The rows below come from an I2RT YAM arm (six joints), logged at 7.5 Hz.
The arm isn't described. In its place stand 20 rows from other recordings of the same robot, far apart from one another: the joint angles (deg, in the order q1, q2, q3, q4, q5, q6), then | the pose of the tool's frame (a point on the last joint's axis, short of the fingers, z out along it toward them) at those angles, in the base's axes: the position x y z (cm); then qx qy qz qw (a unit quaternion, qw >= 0).
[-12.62, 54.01, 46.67, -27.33, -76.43, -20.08] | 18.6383 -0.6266 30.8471 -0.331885 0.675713 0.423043 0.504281
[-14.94, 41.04, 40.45, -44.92, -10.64, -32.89] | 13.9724 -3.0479 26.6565 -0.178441 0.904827 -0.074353 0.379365
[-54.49, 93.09, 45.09, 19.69, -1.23, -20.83] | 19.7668 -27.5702 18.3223 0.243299 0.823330 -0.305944 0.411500
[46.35, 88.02, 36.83, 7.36, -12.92, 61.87] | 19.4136 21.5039 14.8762 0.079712 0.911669 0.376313 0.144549
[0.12, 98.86, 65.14, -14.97, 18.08, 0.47] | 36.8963 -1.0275 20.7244 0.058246 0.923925 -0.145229 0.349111
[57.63, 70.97, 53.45, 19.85, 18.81, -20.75] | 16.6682 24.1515 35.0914 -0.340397 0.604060 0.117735 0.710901
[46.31, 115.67, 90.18, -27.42, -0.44, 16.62] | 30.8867 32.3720 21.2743 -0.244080 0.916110 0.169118 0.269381
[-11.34, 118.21, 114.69, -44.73, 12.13, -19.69] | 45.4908 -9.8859 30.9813 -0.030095 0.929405 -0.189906 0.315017
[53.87, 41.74, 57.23, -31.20, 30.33, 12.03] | 9.9366 10.5626 38.4156 -0.127158 0.775039 0.142011 0.602477
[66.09, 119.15, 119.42, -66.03, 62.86, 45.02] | 20.3385 38.0585 32.2936 -0.044893 0.840213 -0.140626 0.521776
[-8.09, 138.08, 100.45, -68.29, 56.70, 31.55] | 41.3063 -8.8768 9.7852 -0.233661 -0.842250 0.485237 0.023719
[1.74, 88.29, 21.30, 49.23, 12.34, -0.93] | 26.6817 0.0494 14.2151 0.044628 0.804363 -0.082675 0.586663
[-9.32, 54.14, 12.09, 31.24, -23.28, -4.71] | 19.2009 -1.7253 18.7907 -0.098136 0.759283 0.078068 0.638564
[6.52, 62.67, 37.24, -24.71, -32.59, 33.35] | 20.8920 4.3177 21.7188 0.116313 0.899914 0.359526 0.217638
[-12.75, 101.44, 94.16, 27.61, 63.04, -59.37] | 39.0462 -12.0885 43.2043 0.201402 0.616993 -0.653277 0.389854
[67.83, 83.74, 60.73, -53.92, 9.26, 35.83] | 10.5249 24.3111 22.9077 -0.264122 0.954432 0.039622 0.133154
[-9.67, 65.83, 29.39, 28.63, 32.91, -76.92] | 24.0798 -6.0651 24.2985 -0.245191 0.704927 -0.587664 0.312427
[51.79, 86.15, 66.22, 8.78, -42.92, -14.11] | 19.8204 29.0976 33.0447 -0.585985 0.476894 0.458326 0.468114
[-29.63, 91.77, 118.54, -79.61, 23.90, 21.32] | 23.9932 -15.3059 45.6382 0.458424 0.808799 -0.218336 0.296684
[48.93, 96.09, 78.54, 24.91, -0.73, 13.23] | 26.7961 30.8186 37.3381 -0.206938 0.627001 0.391304 0.641036
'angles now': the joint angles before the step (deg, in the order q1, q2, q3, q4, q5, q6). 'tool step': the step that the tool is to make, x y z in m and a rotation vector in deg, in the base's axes. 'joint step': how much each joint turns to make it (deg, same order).
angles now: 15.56 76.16 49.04 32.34 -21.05 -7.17
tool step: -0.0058 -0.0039 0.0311 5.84 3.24 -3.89
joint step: 0.09 -2.94 4.81 -7.23 4.59 6.43
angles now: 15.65 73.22 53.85 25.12 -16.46 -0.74
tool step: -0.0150 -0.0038 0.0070 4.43 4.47 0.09
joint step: 0.14 -3.86 -0.32 -5.06 0.53 5.68
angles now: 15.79 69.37 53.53 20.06 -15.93 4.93
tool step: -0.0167 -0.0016 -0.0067 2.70 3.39 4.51
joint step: 0.11 -3.74 -3.20 -1.83 -4.17 3.98
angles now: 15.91 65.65 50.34 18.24 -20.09 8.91
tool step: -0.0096 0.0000 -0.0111 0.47 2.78 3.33
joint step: 0.18 -2.04 -2.79 -1.27 -3.10 1.42
